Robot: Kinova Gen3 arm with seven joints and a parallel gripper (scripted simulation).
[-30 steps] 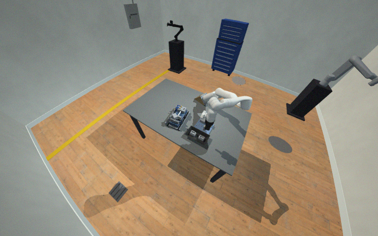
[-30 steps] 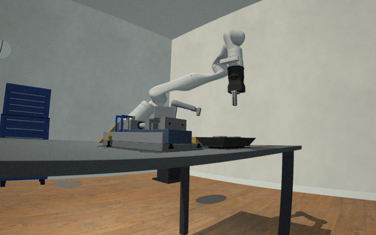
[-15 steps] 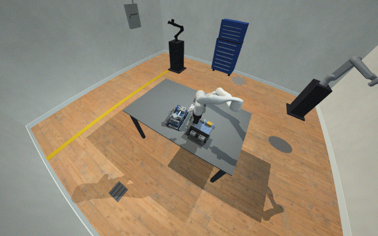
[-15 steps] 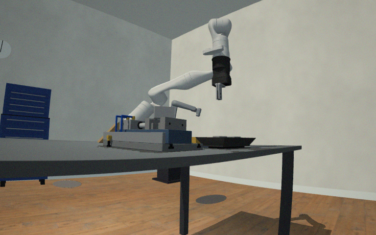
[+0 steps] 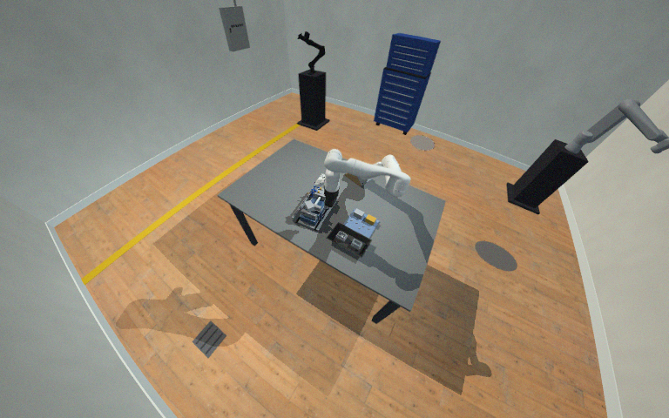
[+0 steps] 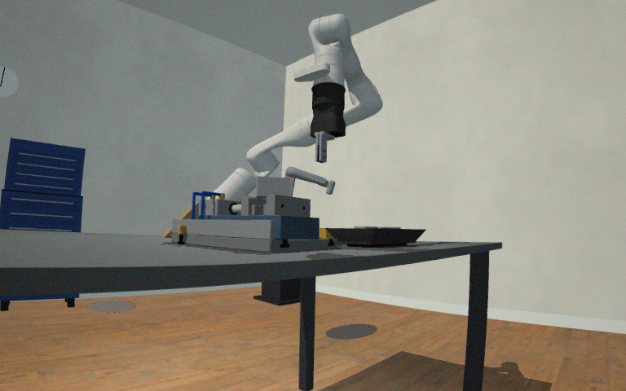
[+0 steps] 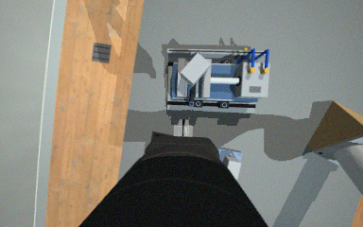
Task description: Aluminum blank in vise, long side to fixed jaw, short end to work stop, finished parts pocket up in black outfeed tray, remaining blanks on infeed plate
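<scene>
The gray blank lies 10 mm behind my hand, 130 mm to the right of it and 90 mm below it. The rest, counted from my hand: yellow brass blank (180 mm behind, 240 mm to the left, 180 mm below).
</scene>
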